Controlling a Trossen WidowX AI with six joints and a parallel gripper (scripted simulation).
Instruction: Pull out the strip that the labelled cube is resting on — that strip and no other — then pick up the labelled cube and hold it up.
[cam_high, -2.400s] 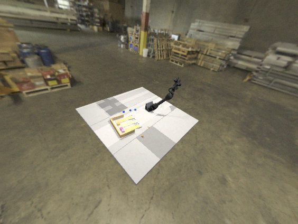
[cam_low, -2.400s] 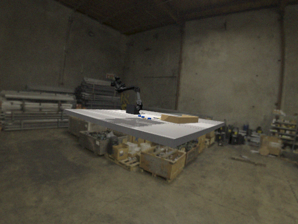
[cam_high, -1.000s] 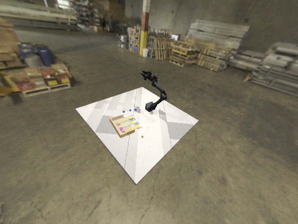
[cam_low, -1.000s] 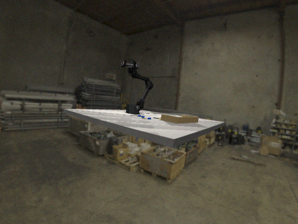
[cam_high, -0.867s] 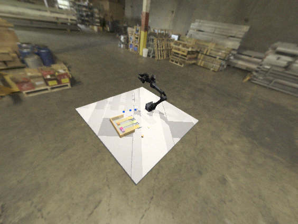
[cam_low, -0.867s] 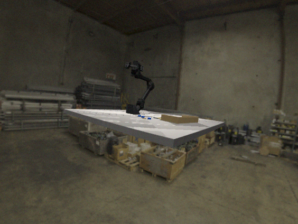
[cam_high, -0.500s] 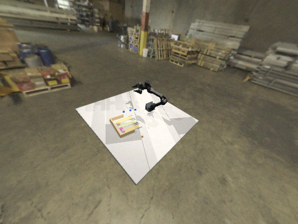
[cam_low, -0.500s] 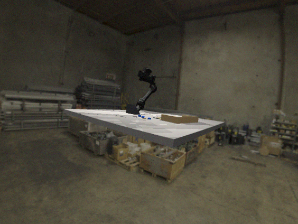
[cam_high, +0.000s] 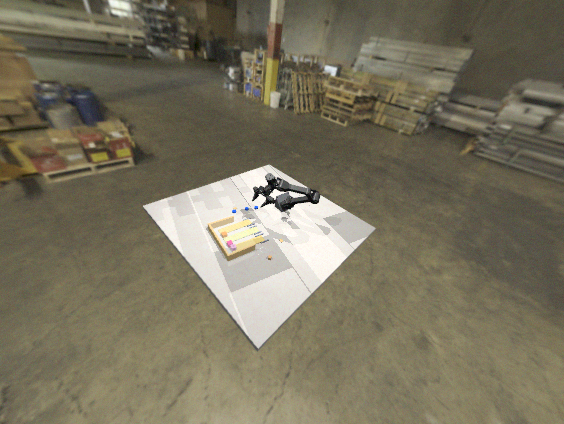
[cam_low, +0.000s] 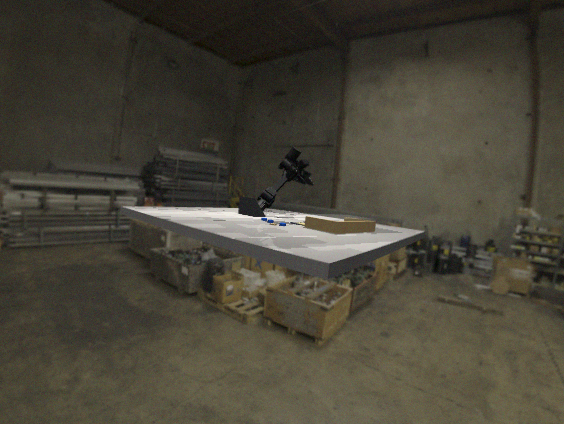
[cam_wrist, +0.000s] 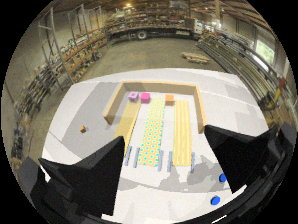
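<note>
Now: gripper tip 150 mm short of the yellow checked strip, 110 mm to the right of it and 200 mm above it. The rest, counted from my gripper tip: small orange cube (120 mm ahead, 290 mm to the left, 200 mm below); purple cube (250 mm ahead, 90 mm to the left, 190 mm below).
</note>
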